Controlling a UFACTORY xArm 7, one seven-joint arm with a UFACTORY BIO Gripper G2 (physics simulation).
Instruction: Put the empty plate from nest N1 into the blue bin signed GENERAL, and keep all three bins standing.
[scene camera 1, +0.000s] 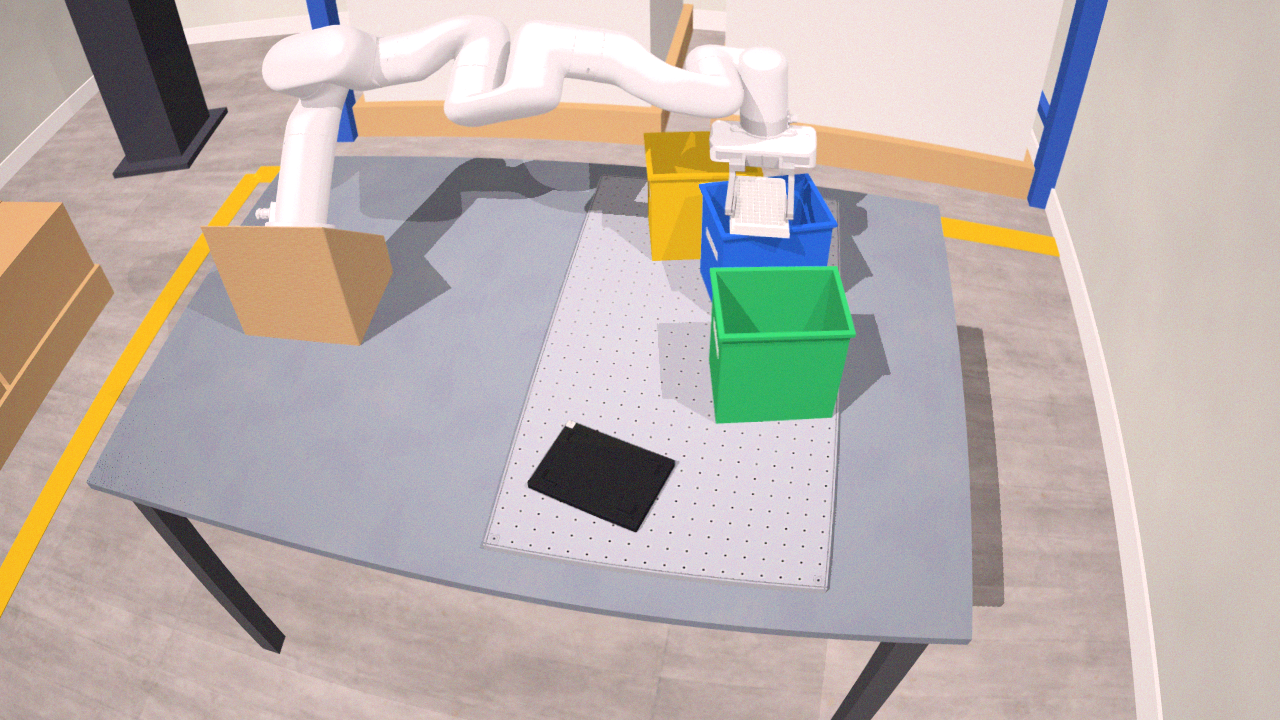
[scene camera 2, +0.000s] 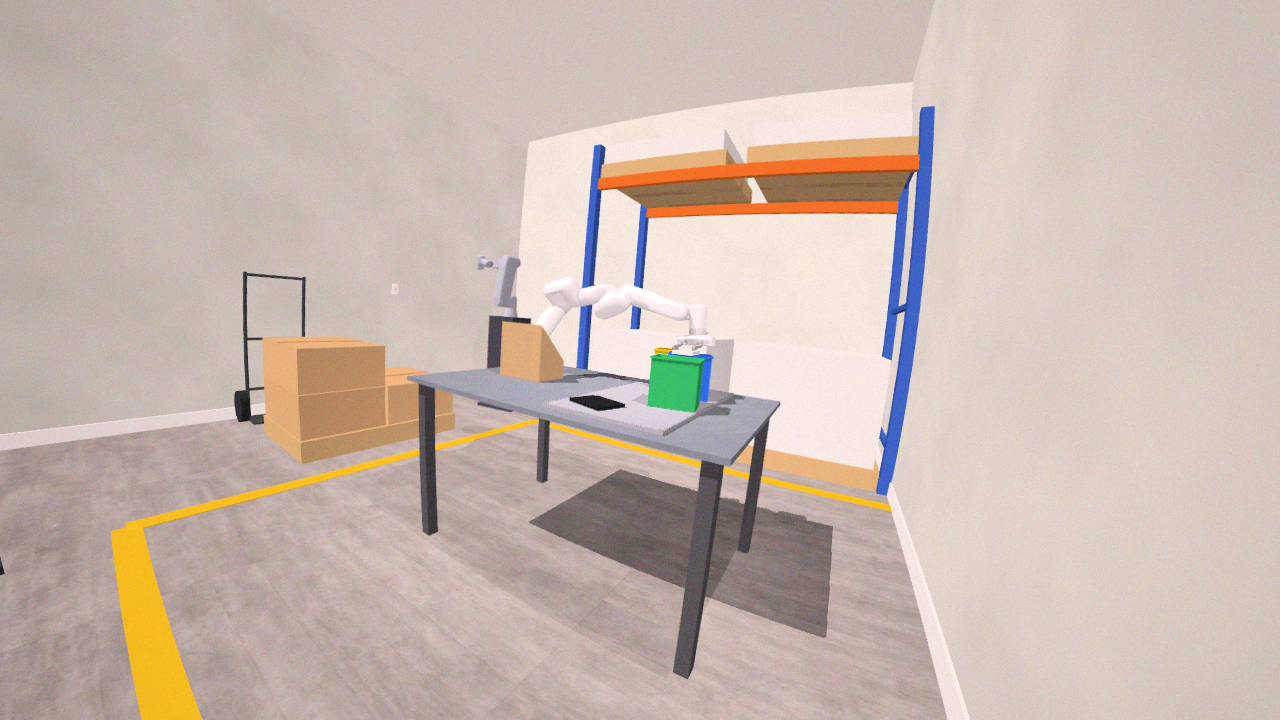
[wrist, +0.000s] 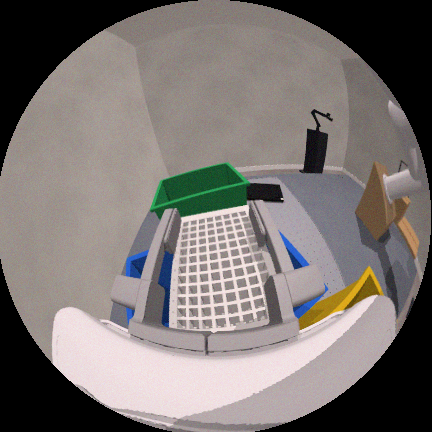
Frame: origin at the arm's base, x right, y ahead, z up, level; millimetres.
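Seen in the pictures: hand at its tool point: (scene camera 1: 760, 206) (scene camera 2: 685, 347) (wrist: 213, 225); arm's base at its link origin: (scene camera 1: 299, 230) (scene camera 2: 535, 340).
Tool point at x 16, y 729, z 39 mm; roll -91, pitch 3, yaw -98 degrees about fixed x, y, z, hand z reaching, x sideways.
Note:
Offsets run from my tool point to a thing's top centre. Level surfaces: height alone.
A white gridded plate @(dy +2, dx -27, dz -12 mm) (scene camera 1: 759, 198) (wrist: 220, 270) is at the mouth of the blue bin @(dy +17, dx -41, dz -26 mm) (scene camera 1: 778, 252) (scene camera 2: 707, 380) (wrist: 135, 265), looks tilted, and overlaps the bin's near rim in the first scene view. My gripper (scene camera 1: 762, 214) (wrist: 216, 220) is shut to its narrow limit with nothing gripped. Its two fingers stand along the plate's sides, very close to it; contact cannot be told. The blue, green @(dy +18, dx +166, dz -26 mm) (scene camera 1: 778, 380) (scene camera 2: 675, 385) (wrist: 205, 192) and yellow @(dy -78, dx -172, dz -26 mm) (scene camera 1: 675, 219) (scene camera 2: 662, 350) bins stand upright. The sign on the blue bin is not readable.
A flat black nest @(dy -218, dx +324, dz -191 mm) (scene camera 1: 601, 476) (scene camera 2: 597, 402) (wrist: 265, 191) lies on the perforated board @(dz -206 mm) (scene camera 1: 760, 528). The green bin is in front of the blue bin and the yellow one behind it. A cardboard-coloured box (scene camera 1: 299, 286) (scene camera 2: 528, 351) stands by the arm's base.

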